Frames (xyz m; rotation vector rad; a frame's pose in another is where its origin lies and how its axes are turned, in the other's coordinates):
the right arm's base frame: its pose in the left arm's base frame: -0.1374 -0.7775 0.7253 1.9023 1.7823 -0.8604
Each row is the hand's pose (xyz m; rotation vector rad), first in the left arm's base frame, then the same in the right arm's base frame.
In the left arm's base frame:
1: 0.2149 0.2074 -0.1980 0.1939 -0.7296 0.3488
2: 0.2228 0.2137 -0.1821 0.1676 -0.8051 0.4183
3: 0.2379 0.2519 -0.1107 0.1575 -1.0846 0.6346
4: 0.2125 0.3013 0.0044 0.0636 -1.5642 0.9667
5: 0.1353 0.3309 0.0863 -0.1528 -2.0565 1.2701
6: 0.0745 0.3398 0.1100 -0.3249 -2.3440 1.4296
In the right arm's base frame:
1: 1.3500 0.3511 -0.0303 1.8517 1.5630 -1.8925
2: 1.3440 0.3563 -0.0475 1.8014 1.4510 -1.8875
3: 1.3247 0.3580 -0.1275 1.5786 1.0842 -1.9439
4: 1.2846 0.3132 -0.2403 1.1636 0.5673 -1.8678
5: 1.2518 0.2237 -0.3070 0.7315 0.1498 -1.6213
6: 1.2425 0.1598 -0.3201 0.4791 -0.0581 -1.4324

